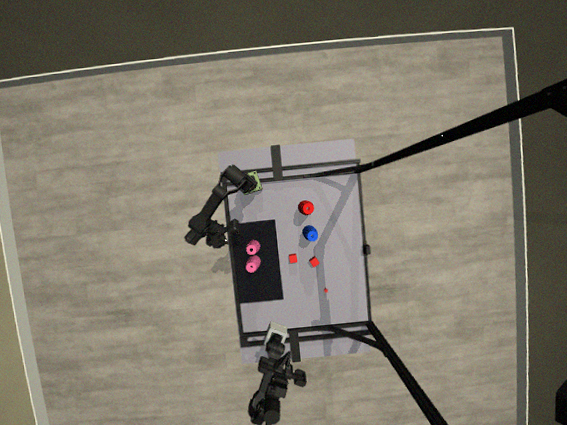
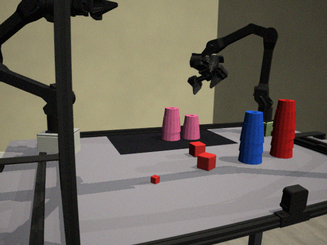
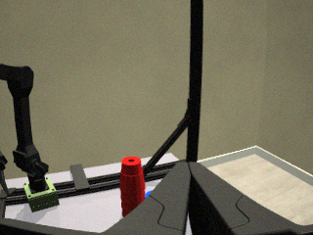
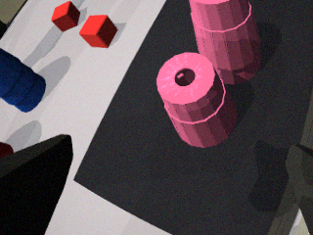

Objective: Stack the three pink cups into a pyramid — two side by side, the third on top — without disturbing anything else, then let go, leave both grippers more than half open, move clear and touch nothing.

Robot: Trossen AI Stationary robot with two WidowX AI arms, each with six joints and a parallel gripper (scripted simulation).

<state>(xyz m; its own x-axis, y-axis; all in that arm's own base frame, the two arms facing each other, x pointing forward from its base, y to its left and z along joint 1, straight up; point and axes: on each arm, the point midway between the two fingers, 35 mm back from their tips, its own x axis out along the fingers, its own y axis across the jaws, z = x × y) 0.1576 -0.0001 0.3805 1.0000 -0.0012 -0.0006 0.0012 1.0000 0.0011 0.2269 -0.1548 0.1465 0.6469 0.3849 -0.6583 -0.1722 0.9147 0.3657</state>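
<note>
Now: left hand 460 mm above the black mat, 280 mm to the left of it and 120 mm short of it. Round my left hand: red cube (450 mm below, 240 mm behind, 60 mm to the right).
</note>
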